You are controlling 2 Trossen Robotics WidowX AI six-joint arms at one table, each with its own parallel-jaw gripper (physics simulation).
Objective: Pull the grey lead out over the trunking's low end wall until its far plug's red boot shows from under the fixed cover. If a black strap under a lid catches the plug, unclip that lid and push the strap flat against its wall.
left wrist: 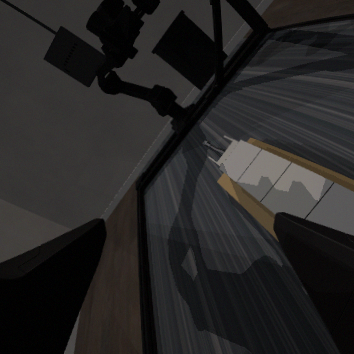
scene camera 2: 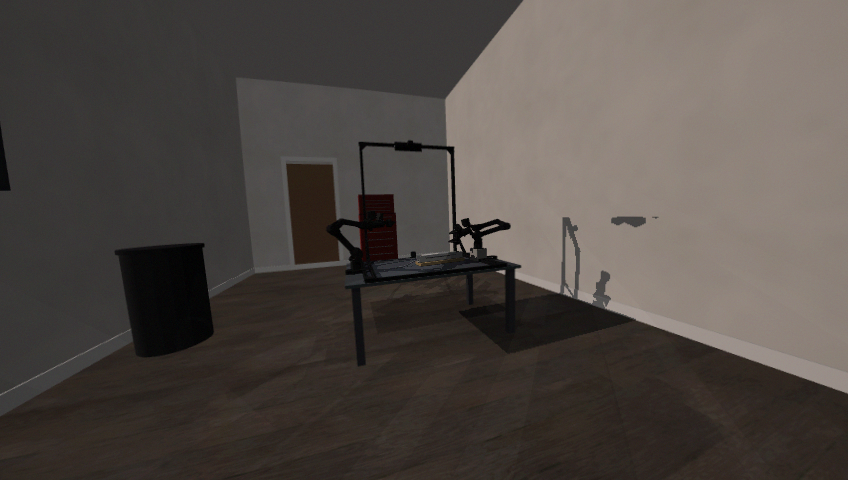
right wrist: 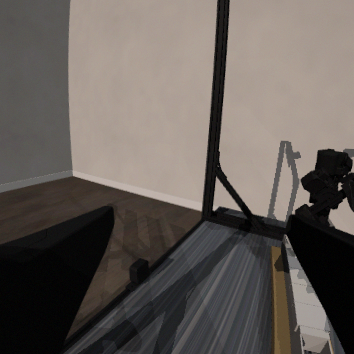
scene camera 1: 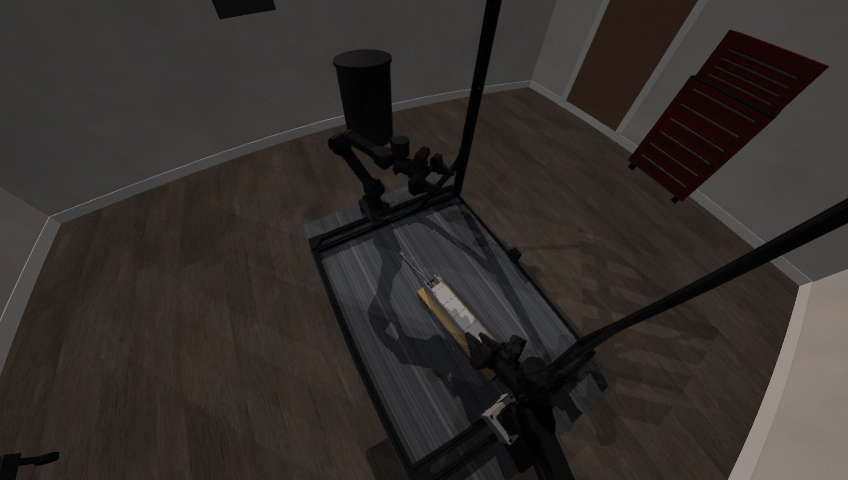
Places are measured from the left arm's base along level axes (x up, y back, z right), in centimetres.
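Pixels of known places: left gripper, fingertip midpoint: [left wrist: 190,224] [scene camera 2: 448,237] [right wrist: 335,221] [scene camera 1: 473,333]; right gripper, fingertip midpoint: [right wrist: 202,219] [scene camera 1: 448,181]; left arm's base at its link origin: [scene camera 2: 478,248] [scene camera 1: 510,418]; right arm's base at its link origin: [left wrist: 181,115] [scene camera 2: 356,269] [scene camera 1: 374,205].
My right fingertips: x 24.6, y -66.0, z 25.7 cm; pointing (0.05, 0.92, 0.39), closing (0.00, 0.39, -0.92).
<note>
For each thing: its middle in the pictures, then the offset to it from my right fingertips. "*": a spot on its surface instead. Level surfaces: height alone.
- grey lead at a spot on its surface: [left wrist: 214,147] [scene camera 1: 411,264] * dx -33.5, dy +3.5, dz -16.9 cm
- table at its surface level: dx -34.5 cm
- small black block at a spot on its surface: [right wrist: 139,271] [scene camera 1: 511,252] * dx -30.2, dy +24.3, dz +20.3 cm
The white trunking [scene camera 1: 447,301] [left wrist: 272,172] [right wrist: 309,306] lies mid-table between yellow strips [scene camera 1: 441,320] [left wrist: 249,200] [right wrist: 281,305]. Several lids with dark seams look closed on it. The grey lead [scene camera 1: 414,267] [left wrist: 214,146] runs out of its upper-left end in scene camera 1 and lies on the table. No red boot or black strap shows; the inside is hidden by lids. My left gripper [scene camera 1: 479,340] [left wrist: 190,224] is open and empty, above the trunking's other end. My right gripper [scene camera 1: 447,165] [right wrist: 202,219] is open and empty, raised near its own arm's side, beyond the lead's free end.
A black frame edges the table [scene camera 1: 357,261], with a tall post [scene camera 1: 474,101] [right wrist: 216,110] at each end. A small black block [scene camera 1: 514,254] [right wrist: 139,271] sits at the long edge. A white box [scene camera 1: 498,418] is by the left arm's base. A bin [scene camera 1: 364,95] stands behind the right arm.
</note>
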